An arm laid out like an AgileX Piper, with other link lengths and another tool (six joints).
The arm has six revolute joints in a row. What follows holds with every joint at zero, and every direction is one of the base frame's. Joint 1 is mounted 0.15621 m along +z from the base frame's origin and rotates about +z. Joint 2 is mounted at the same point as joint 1 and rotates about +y. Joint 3 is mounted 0.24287 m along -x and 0.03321 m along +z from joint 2 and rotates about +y. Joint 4 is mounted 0.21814 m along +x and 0.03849 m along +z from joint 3 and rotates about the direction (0.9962, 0, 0.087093). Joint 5 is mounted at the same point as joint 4 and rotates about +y. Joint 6 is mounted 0.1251 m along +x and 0.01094 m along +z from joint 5 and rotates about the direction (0.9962, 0, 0.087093). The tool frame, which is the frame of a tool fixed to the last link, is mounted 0.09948 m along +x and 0.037 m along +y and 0.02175 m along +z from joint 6; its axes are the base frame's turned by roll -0.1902, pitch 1.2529 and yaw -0.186 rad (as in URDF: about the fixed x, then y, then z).
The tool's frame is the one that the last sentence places.
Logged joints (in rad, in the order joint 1, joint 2, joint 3, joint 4, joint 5, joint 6), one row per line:
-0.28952, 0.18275, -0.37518, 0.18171, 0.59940, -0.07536
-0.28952, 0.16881, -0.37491, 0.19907, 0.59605, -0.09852
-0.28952, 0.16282, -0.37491, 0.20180, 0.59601, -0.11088
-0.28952, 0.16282, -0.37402, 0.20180, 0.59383, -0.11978
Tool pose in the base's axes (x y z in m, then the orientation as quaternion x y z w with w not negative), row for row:
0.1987, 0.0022, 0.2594, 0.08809, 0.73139, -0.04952, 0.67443
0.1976, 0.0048, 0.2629, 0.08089, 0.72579, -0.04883, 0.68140
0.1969, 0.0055, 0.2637, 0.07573, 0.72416, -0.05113, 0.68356
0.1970, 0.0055, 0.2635, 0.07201, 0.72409, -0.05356, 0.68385
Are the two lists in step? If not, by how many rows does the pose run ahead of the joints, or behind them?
They are in step.
